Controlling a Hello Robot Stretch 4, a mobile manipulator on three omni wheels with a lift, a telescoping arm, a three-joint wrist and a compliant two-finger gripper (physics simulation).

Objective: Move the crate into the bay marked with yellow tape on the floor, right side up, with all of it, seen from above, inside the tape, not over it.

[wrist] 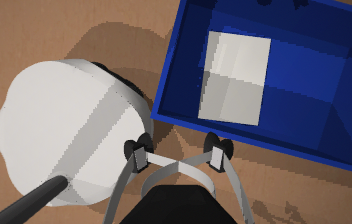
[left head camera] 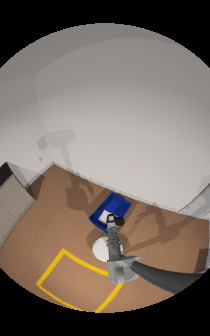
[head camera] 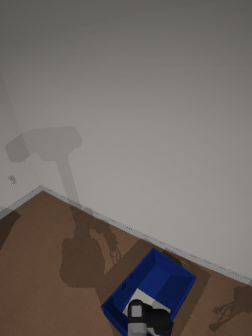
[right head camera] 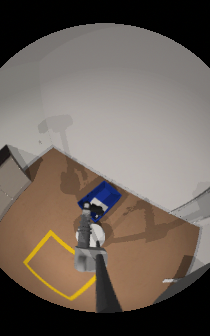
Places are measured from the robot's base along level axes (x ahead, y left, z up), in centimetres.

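Where they show: gripper, fingertip midpoint: (wrist: 178, 144); robot's base, link origin: (left head camera: 106, 247) (right head camera: 90, 235).
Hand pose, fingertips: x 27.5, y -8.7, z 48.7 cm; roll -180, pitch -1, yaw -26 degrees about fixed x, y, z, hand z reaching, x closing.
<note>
Each offset is from my fingertips to the top centre of the thing. "spot": to the spot under its first point.
The blue crate {dz -29.4, dx +29.6, dy -1.9 cm} (head camera: 172, 280) (left head camera: 118, 204) (right head camera: 107, 192) (wrist: 305, 75) stands upright on the floor near the wall, open side up, with a pale rectangle {spot: dz -48.6, dx +23.0, dy +0.7 cm} (wrist: 235, 80) on its inside bottom. It is outside the bay and apart from it. The yellow tape {spot: dz -51.4, dx -74.2, dy +99.5 cm} (left head camera: 50, 267) (right head camera: 37, 246) marks a four-sided bay, partly hidden by the arm. My gripper (wrist: 178, 144) is open and empty in the wrist view, its fingertips apart, beside the crate's near long rim. In the head camera view the wrist covers part of the crate, and the fingertips cannot be made out.
My white base (left head camera: 101, 248) (right head camera: 98, 234) (wrist: 50, 110) stands close to one end of the crate. The wall (head camera: 150, 150) runs behind the crate, with a pale baseboard (head camera: 120, 225). A beige cabinet (left head camera: 12, 210) (right head camera: 10, 184) stands at the left edge.
</note>
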